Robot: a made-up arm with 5 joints.
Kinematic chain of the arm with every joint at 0, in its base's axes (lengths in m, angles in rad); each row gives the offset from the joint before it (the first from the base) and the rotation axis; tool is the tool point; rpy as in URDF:
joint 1: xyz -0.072 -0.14 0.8 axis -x
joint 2: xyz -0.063 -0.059 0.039 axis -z
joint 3: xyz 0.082 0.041 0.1 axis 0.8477 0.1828 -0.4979
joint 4: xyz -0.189 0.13 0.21 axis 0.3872 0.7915 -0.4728
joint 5: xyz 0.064 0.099 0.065 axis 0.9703 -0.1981 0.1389
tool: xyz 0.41 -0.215 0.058 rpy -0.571 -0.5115 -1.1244
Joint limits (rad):
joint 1: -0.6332..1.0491
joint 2: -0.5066..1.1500
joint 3: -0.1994..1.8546
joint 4: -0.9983..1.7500
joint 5: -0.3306..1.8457
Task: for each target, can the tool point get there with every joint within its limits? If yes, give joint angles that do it. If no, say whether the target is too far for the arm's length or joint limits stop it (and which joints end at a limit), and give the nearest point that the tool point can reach.
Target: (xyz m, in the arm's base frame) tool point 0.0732 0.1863 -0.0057
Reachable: no: joint limits stop it (at a limit: joint 1, joint 4, joint 5) | nearest point -0.0493 0.0761 0.5557 | short by 0.585 m
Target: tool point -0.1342 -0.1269 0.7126
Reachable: yes | joints -0.4148 -0.2510 0.4379 1.3221 0.4310
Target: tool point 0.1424 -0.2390 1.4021
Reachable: yes | joints -0.4725 -0.2595 -0.0384 -0.3159 0.1052
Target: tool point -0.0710 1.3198 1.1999
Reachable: no: too far | nearest point -0.0979 0.6771 1.0560 | short by 0.659 m
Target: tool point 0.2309 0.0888 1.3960
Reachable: yes | joints 0.2458 0.0085 0.3030 -0.6563 1.0449
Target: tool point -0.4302 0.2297 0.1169
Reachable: no: joint limits stop it (at a limit: joint 1, joint 4, joint 5) | nearest point -0.2673 0.1011 0.5749 | short by 0.503 m
